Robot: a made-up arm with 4 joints.
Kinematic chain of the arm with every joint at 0, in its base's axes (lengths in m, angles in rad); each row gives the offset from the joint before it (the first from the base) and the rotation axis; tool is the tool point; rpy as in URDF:
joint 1: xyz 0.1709 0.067 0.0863 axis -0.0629 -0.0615 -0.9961
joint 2: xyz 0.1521 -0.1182 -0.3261 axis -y
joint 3: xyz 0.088 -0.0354 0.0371 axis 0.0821 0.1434 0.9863
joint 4: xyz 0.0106 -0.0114 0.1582 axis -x
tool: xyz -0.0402 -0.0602 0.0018 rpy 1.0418 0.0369 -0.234
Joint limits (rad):
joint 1: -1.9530..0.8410
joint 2: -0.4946..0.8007
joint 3: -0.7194..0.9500
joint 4: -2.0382..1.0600
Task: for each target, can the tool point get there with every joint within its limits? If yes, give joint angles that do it. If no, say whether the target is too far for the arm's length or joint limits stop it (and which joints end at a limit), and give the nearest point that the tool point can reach.
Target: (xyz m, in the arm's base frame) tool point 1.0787 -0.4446 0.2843
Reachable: no: too far | nearest point 0.5398 -0.1657 -0.0851 | short by 0.710 m
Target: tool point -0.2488 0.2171 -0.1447
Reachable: no: joint limits stop it (at a limit: joint 1, joint 2, joint 3) | nearest point 0.0546 -0.0436 -0.0603 | short by 0.409 m
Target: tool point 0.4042 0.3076 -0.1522
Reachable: yes | joints -1.3731 -0.2425 0.6906 -1.1018
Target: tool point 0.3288 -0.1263 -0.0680
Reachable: yes | joints 0.0524 0.0149 -0.5860 -0.4221
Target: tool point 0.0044 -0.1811 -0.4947
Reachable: no: joint limits stop it (at a limit: joint 1, joint 2, joint 3) | nearest point 0.0901 -0.1003 -0.1107 | short by 0.402 m
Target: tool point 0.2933 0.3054 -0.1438
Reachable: yes | joints -1.5868 -0.3334 -0.5722 -1.3546
